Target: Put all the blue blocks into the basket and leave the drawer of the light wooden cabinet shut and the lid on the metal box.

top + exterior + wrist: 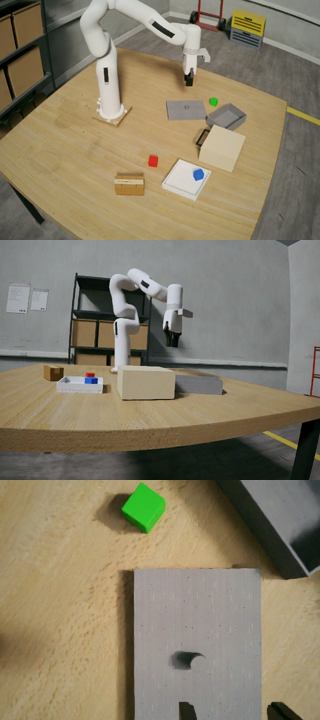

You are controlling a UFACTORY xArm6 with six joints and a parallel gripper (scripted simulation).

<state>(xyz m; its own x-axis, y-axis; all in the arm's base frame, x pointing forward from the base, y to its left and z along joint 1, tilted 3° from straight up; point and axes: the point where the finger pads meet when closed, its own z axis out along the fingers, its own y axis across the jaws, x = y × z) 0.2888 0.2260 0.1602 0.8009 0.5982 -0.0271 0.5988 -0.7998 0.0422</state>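
My gripper is now 17 cm above the grey lid. The rest, counted from my hand: red block 37 cm to the right, 17 cm below, 6 cm ahead; then metal box 21 cm ahead, 16 cm below, 4 cm to the left; then light wooden cabinet 27 cm ahead, 17 cm to the right, 15 cm below.
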